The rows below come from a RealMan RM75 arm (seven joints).
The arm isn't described. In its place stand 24 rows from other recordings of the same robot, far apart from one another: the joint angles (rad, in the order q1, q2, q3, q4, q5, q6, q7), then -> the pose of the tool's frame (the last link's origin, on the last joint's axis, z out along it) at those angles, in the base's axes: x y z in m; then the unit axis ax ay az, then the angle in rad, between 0 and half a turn.
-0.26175 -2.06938 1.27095 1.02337 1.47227 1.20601 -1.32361 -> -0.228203 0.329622 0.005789 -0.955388 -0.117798 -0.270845 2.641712
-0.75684 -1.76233 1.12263 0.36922 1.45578 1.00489 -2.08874 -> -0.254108 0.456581 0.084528 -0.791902 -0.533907 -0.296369 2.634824
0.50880 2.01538 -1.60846 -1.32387 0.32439 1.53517 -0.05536 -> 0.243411 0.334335 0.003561 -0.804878 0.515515 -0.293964 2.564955
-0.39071 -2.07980 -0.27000 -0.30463 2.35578 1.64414 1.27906 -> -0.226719 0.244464 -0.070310 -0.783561 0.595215 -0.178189 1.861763
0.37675 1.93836 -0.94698 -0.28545 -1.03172 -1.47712 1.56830 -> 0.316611 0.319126 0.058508 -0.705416 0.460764 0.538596 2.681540
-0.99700 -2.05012 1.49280 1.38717 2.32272 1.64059 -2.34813 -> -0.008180 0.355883 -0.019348 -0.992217 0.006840 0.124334 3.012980
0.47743 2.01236 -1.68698 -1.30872 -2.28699 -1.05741 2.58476 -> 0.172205 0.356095 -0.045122 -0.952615 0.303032 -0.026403 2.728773
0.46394 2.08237 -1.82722 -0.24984 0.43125 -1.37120 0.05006 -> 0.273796 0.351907 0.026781 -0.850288 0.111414 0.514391 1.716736
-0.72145 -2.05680 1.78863 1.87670 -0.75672 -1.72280 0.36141 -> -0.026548 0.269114 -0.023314 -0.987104 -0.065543 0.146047 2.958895
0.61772 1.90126 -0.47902 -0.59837 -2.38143 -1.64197 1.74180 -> 0.306095 0.340204 0.063958 -0.910984 0.392670 0.126168 2.937370
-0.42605 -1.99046 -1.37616 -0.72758 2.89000 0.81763 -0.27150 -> -0.221450 0.408977 0.043670 -0.845766 -0.199548 -0.494833 1.939738
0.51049 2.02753 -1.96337 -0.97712 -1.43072 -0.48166 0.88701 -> 0.160533 0.362793 -0.104940 -0.969798 -0.241395 0.034918 2.572270
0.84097 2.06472 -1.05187 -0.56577 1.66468 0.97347 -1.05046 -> 0.133507 0.452842 -0.012888 -0.796035 0.471060 0.380041 2.848104
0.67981 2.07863 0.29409 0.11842 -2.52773 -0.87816 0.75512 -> 0.270677 0.344182 -0.113482 -0.926719 0.301128 0.224754 2.564907
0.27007 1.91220 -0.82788 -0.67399 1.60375 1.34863 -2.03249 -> 0.346044 0.312384 0.093560 -0.951458 0.190252 0.241934 2.381528
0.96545 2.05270 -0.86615 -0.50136 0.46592 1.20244 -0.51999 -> 0.220300 0.414626 -0.040224 -0.820756 0.565738 -0.079376 2.815821
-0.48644 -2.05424 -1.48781 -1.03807 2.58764 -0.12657 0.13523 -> -0.199481 0.438396 0.001844 -0.891076 -0.390997 -0.230445 2.063140
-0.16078 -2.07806 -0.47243 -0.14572 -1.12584 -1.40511 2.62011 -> -0.375263 0.220038 -0.014402 -0.747931 -0.454659 -0.483617 1.937478
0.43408 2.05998 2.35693 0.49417 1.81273 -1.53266 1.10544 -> 0.260788 0.333095 0.034406 -0.861321 0.186385 0.472638 2.557746
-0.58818 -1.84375 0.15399 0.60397 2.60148 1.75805 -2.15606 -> -0.339280 0.313457 0.105478 -0.760432 -0.625987 -0.172868 2.952461
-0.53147 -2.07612 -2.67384 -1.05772 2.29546 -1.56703 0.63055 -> -0.284401 0.350264 0.090419 -0.733459 -0.639714 -0.229791 2.763320
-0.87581 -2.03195 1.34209 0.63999 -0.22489 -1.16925 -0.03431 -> -0.262347 0.409354 -0.017328 -0.751835 -0.608120 0.254823 2.450718
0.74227 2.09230 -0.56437 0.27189 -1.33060 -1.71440 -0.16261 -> 0.180659 0.311210 -0.059993 -0.854743 -0.129177 0.502721 2.245976
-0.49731 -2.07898 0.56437 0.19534 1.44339 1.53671 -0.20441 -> -0.271842 0.321101 -0.007597 -0.925304 0.070629 -0.372590 2.203870
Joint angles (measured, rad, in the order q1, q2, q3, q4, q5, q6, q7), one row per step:
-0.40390 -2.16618 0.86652 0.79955 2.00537 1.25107 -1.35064
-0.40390 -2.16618 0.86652 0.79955 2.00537 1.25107 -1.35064
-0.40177 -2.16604 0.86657 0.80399 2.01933 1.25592 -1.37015
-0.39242 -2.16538 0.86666 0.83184 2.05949 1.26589 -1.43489
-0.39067 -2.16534 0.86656 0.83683 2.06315 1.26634 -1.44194
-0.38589 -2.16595 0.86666 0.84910 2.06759 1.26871 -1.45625
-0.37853 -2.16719 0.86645 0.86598 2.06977 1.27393 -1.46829
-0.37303 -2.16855 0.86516 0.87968 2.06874 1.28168 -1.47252
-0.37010 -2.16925 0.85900 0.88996 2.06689 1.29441 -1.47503
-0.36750 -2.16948 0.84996 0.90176 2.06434 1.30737 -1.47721
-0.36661 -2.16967 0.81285 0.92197 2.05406 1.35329 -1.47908
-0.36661 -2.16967 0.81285 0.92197 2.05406 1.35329 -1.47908
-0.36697 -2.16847 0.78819 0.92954 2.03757 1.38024 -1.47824
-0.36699 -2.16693 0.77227 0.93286 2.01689 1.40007 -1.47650
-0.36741 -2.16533 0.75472 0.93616 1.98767 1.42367 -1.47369
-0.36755 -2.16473 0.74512 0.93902 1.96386 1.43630 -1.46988
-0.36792 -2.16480 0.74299 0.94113 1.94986 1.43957 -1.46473
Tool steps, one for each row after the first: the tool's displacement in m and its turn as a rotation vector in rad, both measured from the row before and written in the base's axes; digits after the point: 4 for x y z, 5 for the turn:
0.0000 0.0000 0.0000 0.00000 0.00000 0.00000
-0.0013 -0.0014 -0.0001 -0.01181 0.00178 0.01389
-0.0037 -0.0026 0.0031 -0.02141 0.01048 0.04415
-0.0004 -0.0001 0.0008 0.00000 0.00172 0.00472
-0.0004 -0.0003 0.0018 0.00142 0.00066 0.00869
-0.0002 -0.0007 0.0025 0.00367 -0.00019 0.00543
0.0006 -0.0006 0.0021 0.00312 -0.00218 -0.00172
0.0009 -0.0006 0.0023 0.00163 -0.00671 -0.00286
0.0009 -0.0002 0.0033 0.00519 -0.00681 -0.00300
0.0029 -0.0010 0.0085 0.01048 -0.03231 -0.00864
0.0000 0.0000 0.0000 0.00000 0.00000 0.00000
0.0020 -0.0001 0.0058 0.01250 -0.02780 -0.00544
0.0022 0.0000 0.0044 0.01161 -0.02643 -0.00646
0.0034 0.0002 0.0052 0.01554 -0.03449 -0.01074
0.0027 0.0006 0.0036 0.01461 -0.02328 -0.00980
0.0018 0.0008 0.0017 0.00999 -0.00943 -0.00851

